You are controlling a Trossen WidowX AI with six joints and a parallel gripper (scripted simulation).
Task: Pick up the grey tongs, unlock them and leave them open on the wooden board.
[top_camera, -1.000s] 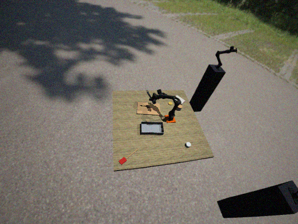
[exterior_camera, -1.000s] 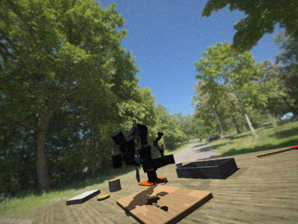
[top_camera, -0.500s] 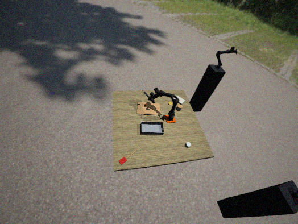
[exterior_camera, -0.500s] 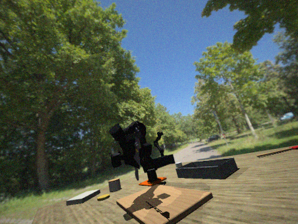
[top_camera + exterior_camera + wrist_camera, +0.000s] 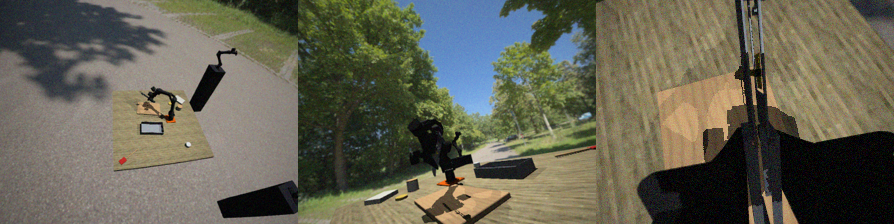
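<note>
Right now my gripper tip is 30 mm past the wooden board, 60 mm to the right of it and 140 mm above it. From my gripper tip the other things lie so: yellow disc 410 mm behind, 30 mm to the right, 130 mm below; then yellow lock piece 20 mm ahead, 10 mm to the right, 60 mm above; then roasting tin 430 mm to the left, 110 mm below.
</note>
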